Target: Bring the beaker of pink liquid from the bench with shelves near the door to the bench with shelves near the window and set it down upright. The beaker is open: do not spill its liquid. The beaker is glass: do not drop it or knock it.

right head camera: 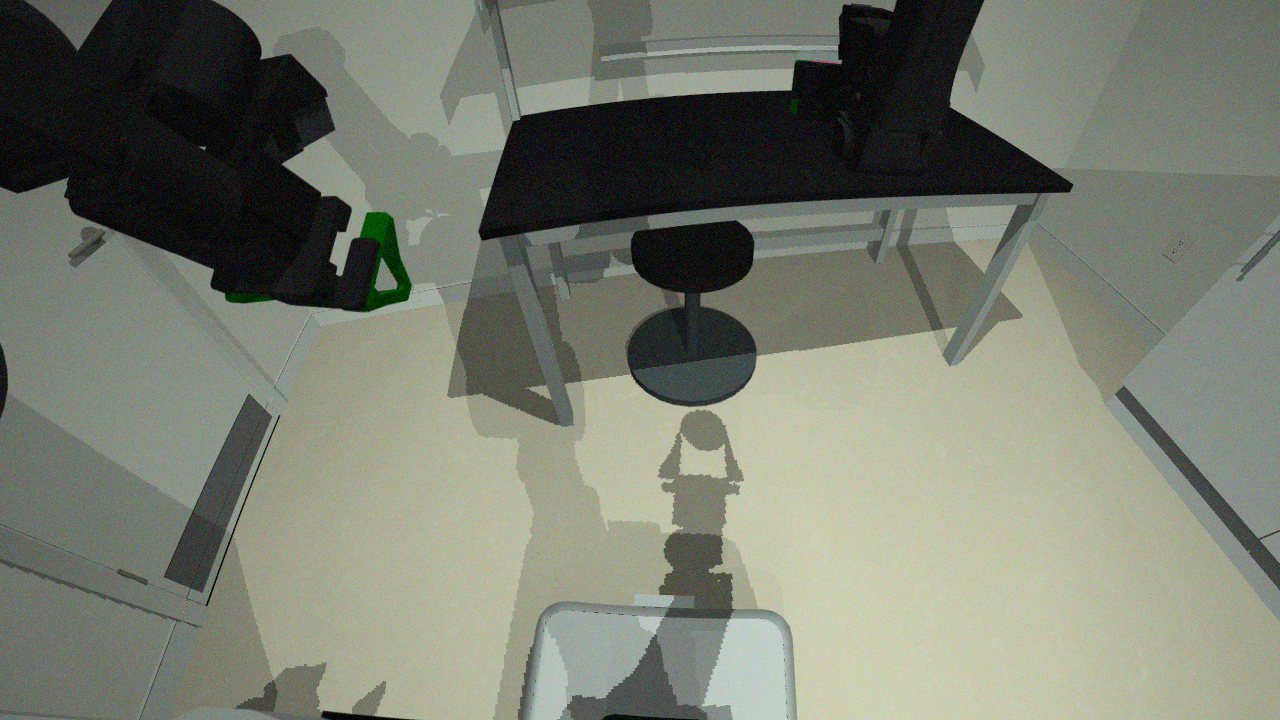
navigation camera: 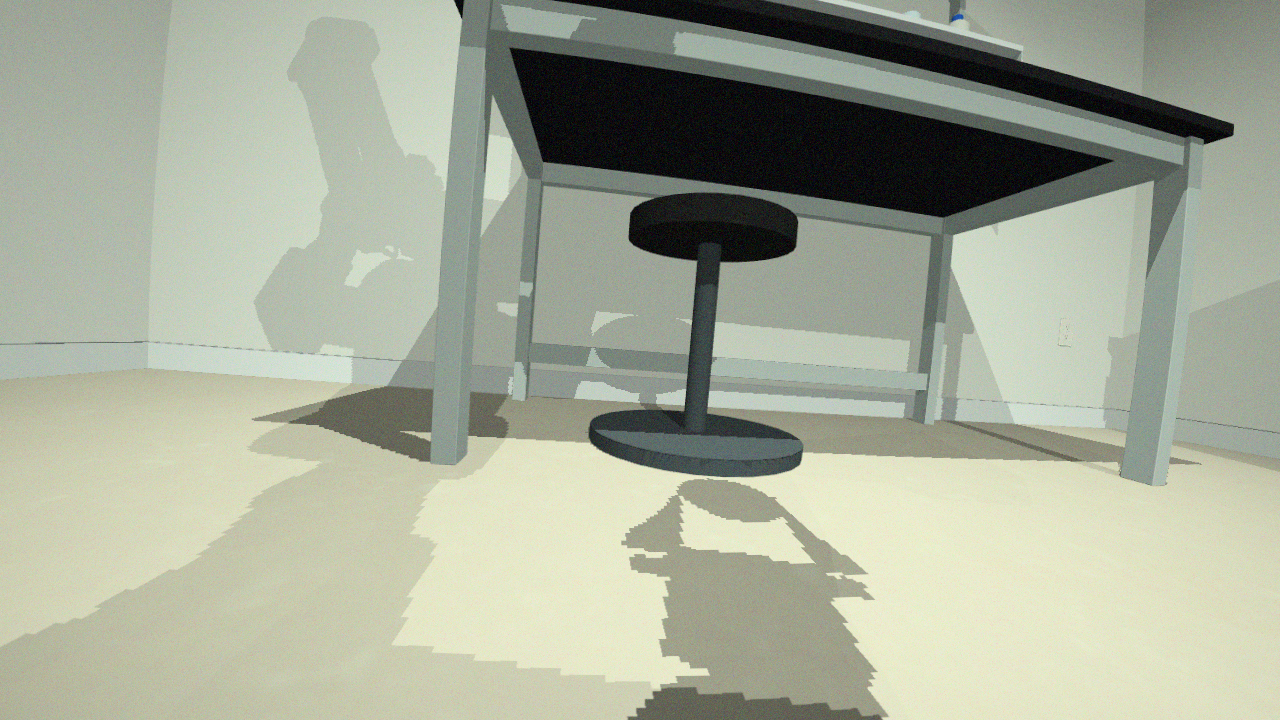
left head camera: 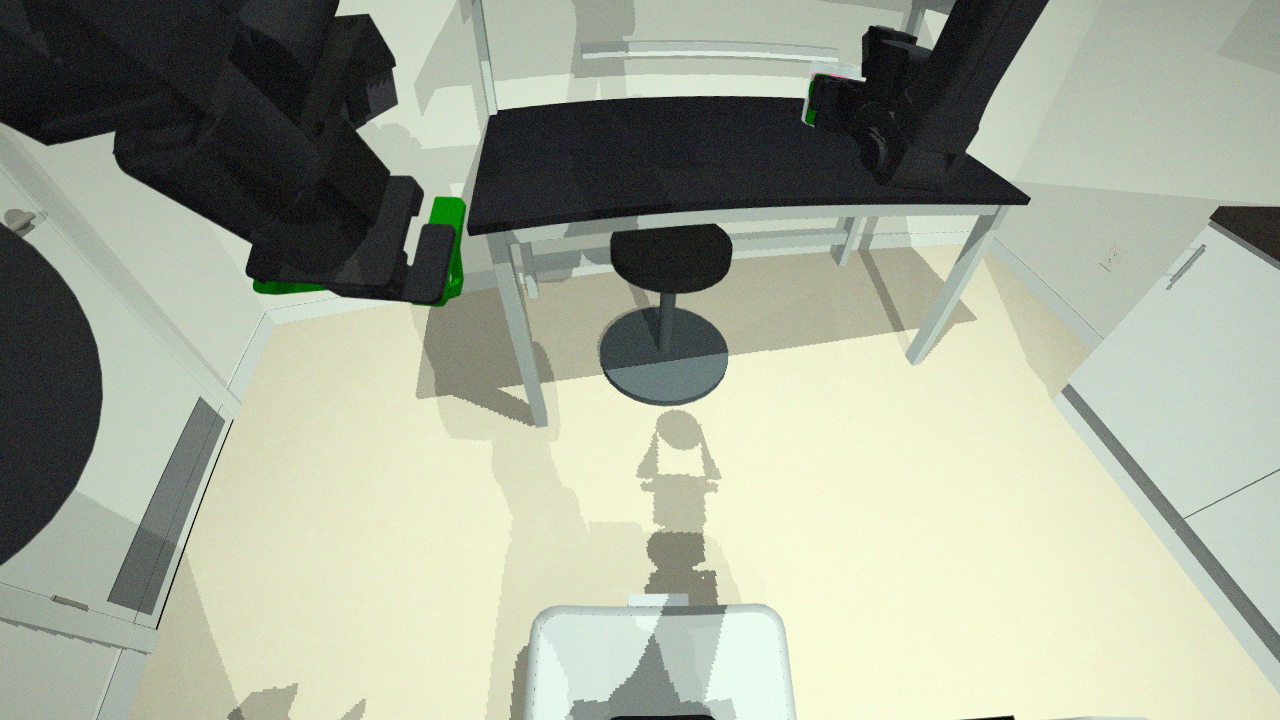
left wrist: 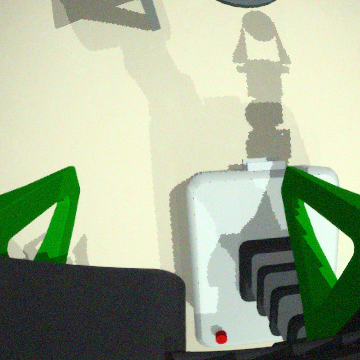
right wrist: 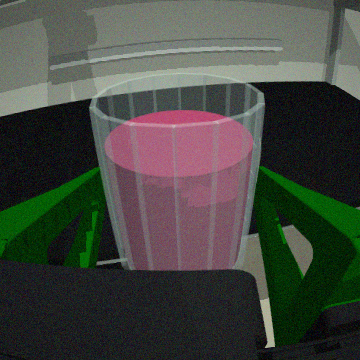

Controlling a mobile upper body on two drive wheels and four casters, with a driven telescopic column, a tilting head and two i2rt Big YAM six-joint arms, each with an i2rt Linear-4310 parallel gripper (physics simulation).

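Note:
The glass beaker of pink liquid (left head camera: 838, 69) (right head camera: 825, 62) (right wrist: 177, 215) looks upright, its liquid below the rim. My right gripper (left head camera: 827, 100) (right head camera: 810, 89) (right wrist: 178, 178) is shut on its sides and holds it up. A bench with a black top (left head camera: 671, 152) (right head camera: 680, 152) (right wrist: 40, 150) (navigation camera: 452, 268) stands ahead; in the right wrist view its top shows behind the beaker, with floor below it. Which of the two benches this is, I cannot tell. My left gripper (left head camera: 366, 268) (right head camera: 308, 277) (left wrist: 180, 177) is open and empty, left of the bench in the head views.
A round black stool (left head camera: 671, 255) (right head camera: 691, 255) (navigation camera: 713, 223) stands at the bench's front. My white base (left head camera: 572, 635) (right head camera: 572, 635) (left wrist: 215, 200) is at the bottom. White cabinets (left head camera: 1199, 358) stand at the right. A dark round thing (left head camera: 44, 385) is at the left edge.

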